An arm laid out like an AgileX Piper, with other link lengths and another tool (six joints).
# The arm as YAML. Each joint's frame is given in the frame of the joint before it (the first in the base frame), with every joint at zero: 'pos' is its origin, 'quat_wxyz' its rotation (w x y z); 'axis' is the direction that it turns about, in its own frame. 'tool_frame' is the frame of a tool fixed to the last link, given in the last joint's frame.
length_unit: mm
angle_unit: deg
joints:
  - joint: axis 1
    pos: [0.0, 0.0, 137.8]
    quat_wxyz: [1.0, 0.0, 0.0, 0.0]
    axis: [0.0, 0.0, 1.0]
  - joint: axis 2
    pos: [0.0, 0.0, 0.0]
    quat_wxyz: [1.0, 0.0, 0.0, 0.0]
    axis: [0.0, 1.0, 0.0]
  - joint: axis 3
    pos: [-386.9, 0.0, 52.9]
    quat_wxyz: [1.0, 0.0, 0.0, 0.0]
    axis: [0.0, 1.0, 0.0]
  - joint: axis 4
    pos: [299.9, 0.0, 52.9]
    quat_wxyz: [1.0, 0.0, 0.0, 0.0]
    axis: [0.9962, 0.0, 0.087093]
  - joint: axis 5
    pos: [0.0, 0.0, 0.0]
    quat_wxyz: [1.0, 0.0, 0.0, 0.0]
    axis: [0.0, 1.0, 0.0]
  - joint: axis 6
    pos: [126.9, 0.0, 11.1]
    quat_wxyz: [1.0, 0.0, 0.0, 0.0]
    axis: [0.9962, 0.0, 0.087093]
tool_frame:
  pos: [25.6, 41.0, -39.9]
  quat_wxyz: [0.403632, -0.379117, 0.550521, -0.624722]
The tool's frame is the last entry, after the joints.
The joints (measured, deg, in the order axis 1, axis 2, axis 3, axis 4, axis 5, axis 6), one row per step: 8.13 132.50 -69.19 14.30 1.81 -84.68; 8.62 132.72 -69.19 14.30 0.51 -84.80; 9.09 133.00 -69.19 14.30 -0.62 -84.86; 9.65 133.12 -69.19 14.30 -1.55 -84.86; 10.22 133.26 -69.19 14.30 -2.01 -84.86; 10.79 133.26 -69.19 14.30 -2.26 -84.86; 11.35 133.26 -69.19 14.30 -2.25 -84.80; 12.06 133.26 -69.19 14.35 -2.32 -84.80; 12.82 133.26 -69.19 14.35 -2.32 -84.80; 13.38 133.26 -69.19 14.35 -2.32 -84.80; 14.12 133.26 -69.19 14.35 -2.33 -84.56; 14.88 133.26 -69.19 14.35 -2.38 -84.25; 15.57 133.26 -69.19 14.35 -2.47 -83.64; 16.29 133.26 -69.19 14.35 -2.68 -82.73; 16.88 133.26 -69.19 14.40 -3.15 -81.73; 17.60 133.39 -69.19 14.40 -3.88 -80.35; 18.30 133.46 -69.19 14.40 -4.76 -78.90; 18.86 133.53 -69.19 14.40 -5.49 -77.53; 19.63 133.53 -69.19 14.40 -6.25 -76.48; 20.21 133.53 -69.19 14.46 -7.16 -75.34
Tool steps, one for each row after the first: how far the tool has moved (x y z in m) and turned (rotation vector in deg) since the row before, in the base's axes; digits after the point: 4 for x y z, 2 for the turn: 0.0025 0.0038 -0.0012 -0.18 -1.08 0.43; 0.0018 0.0038 -0.0018 -0.14 -0.85 0.38; 0.0016 0.0048 -0.0004 -0.07 -0.80 0.44; 0.0002 0.0050 -0.0009 -0.04 -0.32 0.51; 0.0000 0.0051 0.0002 -0.01 -0.25 0.54; -0.0008 0.0051 0.0000 0.03 0.02 0.51; -0.0008 0.0064 0.0000 0.02 -0.06 0.66; -0.0011 0.0068 0.0000 0.00 0.00 0.76; -0.0009 0.0050 0.0000 0.00 0.00 0.56; -0.0014 0.0068 -0.0001 0.13 0.02 0.54; -0.0014 0.0070 0.0000 0.17 -0.01 0.49; -0.0015 0.0066 -0.0001 0.33 -0.01 0.17; -0.0015 0.0071 -0.0001 0.50 -0.08 -0.07; -0.0007 0.0061 0.0001 0.59 -0.31 -0.34; -0.0009 0.0075 -0.0010 0.77 -0.39 -0.51; -0.0004 0.0074 -0.0003 0.86 -0.57 -0.60; -0.0005 0.0061 -0.0004 0.82 -0.43 -0.65; -0.0006 0.0078 0.0004 0.69 -0.57 -0.17; 0.0001 0.0063 0.0005 0.80 -0.68 -0.50
